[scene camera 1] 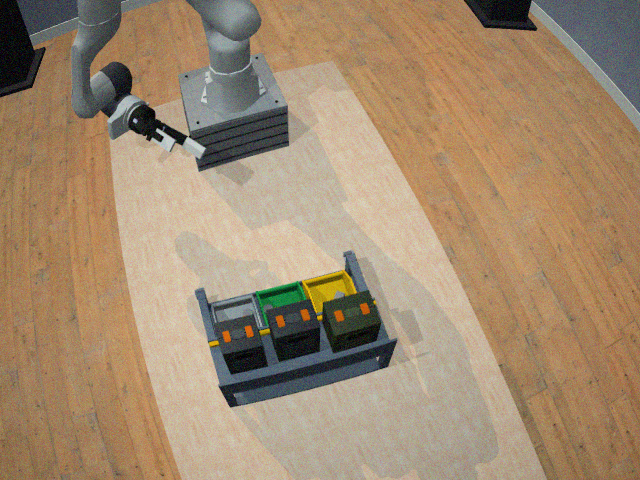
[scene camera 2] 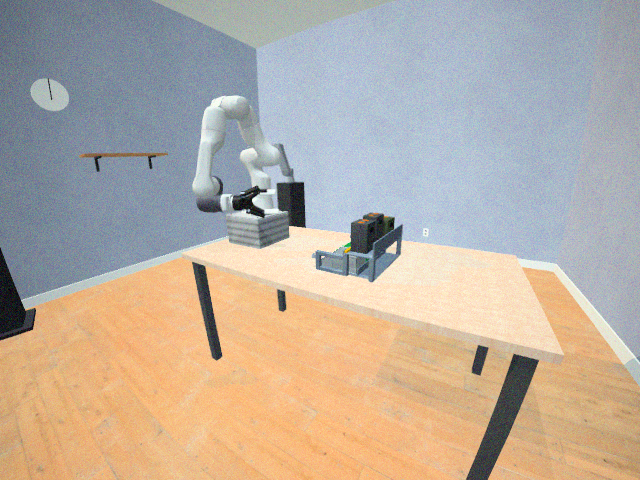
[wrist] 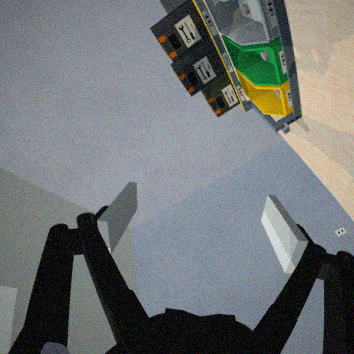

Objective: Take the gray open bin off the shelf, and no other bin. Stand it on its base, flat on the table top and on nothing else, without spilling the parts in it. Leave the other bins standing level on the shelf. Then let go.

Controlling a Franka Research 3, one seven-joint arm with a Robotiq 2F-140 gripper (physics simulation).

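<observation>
The gray open bin [scene camera 1: 235,311] [wrist: 240,22] stands on the shelf [scene camera 1: 310,367] [scene camera 2: 386,238] [wrist: 296,75], at the left end of the row in scene camera 1. Parts show inside it in the wrist view. A green bin [scene camera 1: 280,295] [wrist: 257,61] is beside it, and a yellow bin [scene camera 1: 329,289] [wrist: 267,96] is at the other end, both on the shelf. My gripper [scene camera 1: 186,149] [scene camera 2: 271,201] [wrist: 199,201] is open and empty, held in the air beside the robot's base, well away from the shelf. The gray bin's lower part is hidden in scene camera 1.
Three dark boxes with orange latches [scene camera 1: 240,343] [scene camera 1: 293,328] [scene camera 1: 351,319] stand on the shelf's higher level, behind the open bins as seen from the robot. The shelf stands on the table [scene camera 1: 206,206] [scene camera 2: 465,304]. The robot's base block [scene camera 1: 242,131] [scene camera 2: 257,229] is at the table's far end.
</observation>
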